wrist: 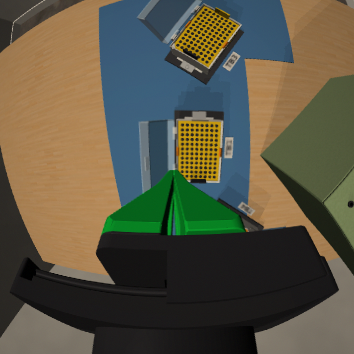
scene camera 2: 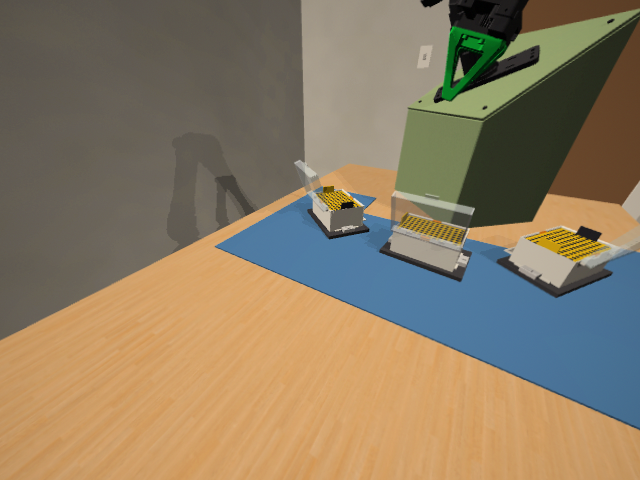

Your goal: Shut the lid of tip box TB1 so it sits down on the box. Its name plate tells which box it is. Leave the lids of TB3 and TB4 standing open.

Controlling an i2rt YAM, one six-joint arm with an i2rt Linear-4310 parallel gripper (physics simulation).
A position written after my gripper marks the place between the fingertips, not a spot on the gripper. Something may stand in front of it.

Note:
In view: my gripper (scene camera 2: 445, 100), a clear lid (wrist: 156, 137) and a clear lid (scene camera 2: 310, 180).
My gripper also shows in the wrist view (wrist: 173, 177).

